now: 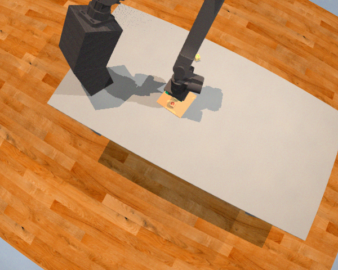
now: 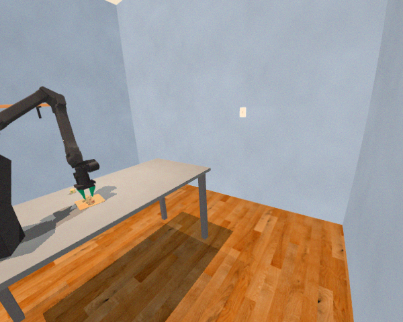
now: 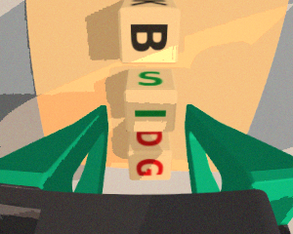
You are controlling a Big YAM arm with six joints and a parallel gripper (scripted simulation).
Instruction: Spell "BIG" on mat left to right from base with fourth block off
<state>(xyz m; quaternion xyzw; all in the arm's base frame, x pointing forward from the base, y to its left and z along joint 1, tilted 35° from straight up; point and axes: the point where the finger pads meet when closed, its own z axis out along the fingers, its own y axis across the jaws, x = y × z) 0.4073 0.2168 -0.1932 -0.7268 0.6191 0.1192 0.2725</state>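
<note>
Now: the mat 30 mm below my hand. Round my hand: block: 240 mm to the left, 70 mm behind, 20 mm below.
</note>
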